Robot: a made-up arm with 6 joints.
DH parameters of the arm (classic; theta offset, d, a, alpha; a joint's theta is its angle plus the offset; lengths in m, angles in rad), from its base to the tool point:
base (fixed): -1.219 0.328 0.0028 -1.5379
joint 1: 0 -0.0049 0.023 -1.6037
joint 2: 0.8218 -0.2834 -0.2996 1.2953
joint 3: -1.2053 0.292 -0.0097 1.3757
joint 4: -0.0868 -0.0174 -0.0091 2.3
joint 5: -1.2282 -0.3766 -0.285 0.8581
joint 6: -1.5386 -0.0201 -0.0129 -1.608
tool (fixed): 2.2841 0.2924 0 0
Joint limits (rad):
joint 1: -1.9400..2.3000
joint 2: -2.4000..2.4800
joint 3: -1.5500..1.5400
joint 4: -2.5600..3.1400
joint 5: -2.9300..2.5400
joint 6: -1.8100..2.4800
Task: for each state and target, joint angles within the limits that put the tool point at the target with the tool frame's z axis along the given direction. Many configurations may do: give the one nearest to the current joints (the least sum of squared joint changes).
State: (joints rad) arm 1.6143 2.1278 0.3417 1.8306 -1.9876 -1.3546
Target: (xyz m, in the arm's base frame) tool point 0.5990 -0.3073 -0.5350 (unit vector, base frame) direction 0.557 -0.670 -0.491
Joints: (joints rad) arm 1.3574 1.4847 0.6477 2.2151 -2.1684 -1.4471
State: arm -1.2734 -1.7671 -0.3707 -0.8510 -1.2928 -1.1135
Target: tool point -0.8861 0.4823 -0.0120 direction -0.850 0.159 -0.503
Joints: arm -1.3523 -2.0543 -0.1449 -1.5226 -1.7393 -1.7155
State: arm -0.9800 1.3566 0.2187 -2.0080 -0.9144 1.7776
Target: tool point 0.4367 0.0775 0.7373 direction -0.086 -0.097 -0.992
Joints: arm -0.9702 1.3903 -0.0265 -2.2373 -1.0108 1.4774
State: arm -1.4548 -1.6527 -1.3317 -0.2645 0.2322 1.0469
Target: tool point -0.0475 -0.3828 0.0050 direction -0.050 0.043 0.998
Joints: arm -1.9022 -1.9465 -1.3029 -0.8520 0.6447 1.6868
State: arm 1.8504 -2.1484 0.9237 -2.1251 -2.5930 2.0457
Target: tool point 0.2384 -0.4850 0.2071 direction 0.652 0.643 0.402
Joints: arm 2.1356 -2.4000 0.0789 -1.7202 -2.9274 1.8324
